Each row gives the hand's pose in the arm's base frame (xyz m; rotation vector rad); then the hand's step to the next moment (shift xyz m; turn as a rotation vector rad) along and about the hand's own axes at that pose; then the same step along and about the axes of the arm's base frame.
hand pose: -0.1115 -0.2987 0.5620 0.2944 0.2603 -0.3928
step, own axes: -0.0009 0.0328 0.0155 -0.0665 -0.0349 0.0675
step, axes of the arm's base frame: 0.0156 0.0241 0.0221 -0.0607 -0.0307 0.0746
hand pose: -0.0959 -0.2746 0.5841 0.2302 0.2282 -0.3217
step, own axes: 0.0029 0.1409 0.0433 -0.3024 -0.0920 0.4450
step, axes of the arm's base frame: 0.0580 0.1181 0.0666 -0.2284 -0.1138 0.4825
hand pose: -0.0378 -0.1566 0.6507 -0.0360 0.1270 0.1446
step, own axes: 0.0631 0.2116 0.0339 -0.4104 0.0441 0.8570
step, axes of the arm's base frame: 0.0352 0.2197 0.0198 -0.3033 0.0241 0.9012
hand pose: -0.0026 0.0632 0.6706 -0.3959 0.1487 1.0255
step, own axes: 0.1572 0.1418 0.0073 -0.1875 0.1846 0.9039
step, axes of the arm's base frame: -0.0405 0.1933 -0.0765 -0.3114 0.2848 0.8415
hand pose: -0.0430 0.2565 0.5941 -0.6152 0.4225 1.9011
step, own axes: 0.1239 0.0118 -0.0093 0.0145 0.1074 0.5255
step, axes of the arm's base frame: -0.0487 0.0818 -0.0807 -0.2209 0.2568 0.4161
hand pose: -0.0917 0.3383 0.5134 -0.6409 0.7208 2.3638
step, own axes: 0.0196 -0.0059 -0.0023 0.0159 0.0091 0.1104
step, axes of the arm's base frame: -0.0096 0.0102 -0.0151 -0.0469 0.0681 0.0754
